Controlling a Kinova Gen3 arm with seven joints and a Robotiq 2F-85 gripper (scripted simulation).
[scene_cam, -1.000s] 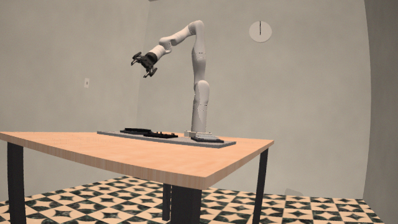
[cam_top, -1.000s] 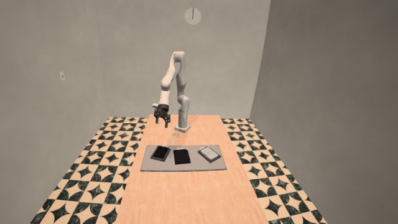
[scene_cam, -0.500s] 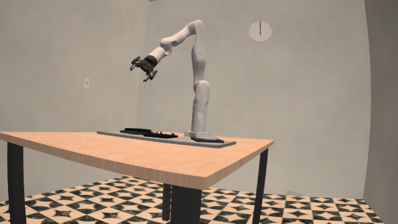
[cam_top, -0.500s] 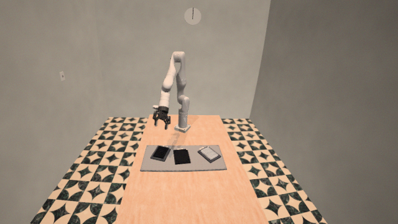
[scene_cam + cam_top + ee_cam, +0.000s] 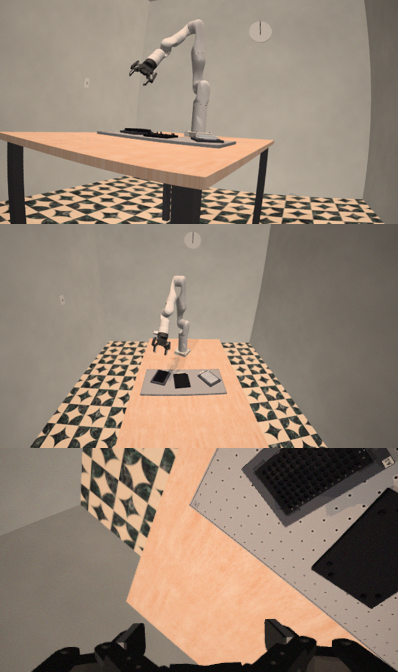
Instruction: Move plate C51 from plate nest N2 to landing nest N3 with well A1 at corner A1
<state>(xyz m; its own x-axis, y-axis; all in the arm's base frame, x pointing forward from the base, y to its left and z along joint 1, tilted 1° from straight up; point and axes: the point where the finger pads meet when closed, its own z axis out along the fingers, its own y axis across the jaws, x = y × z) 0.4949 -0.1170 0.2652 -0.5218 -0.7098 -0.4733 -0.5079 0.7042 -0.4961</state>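
Now: hand 27 cm above the plate C51, 7 cm past it and 2 cm to the left of it. Also, from my hand: plate nest N2: 28 cm below, 7 cm behind, 2 cm to the right; then landing nest N3: 28 cm below, 15 cm to the left, 5 cm behind; then A1 mark: 27 cm below, 13 cm behind, 4 cm to the left.
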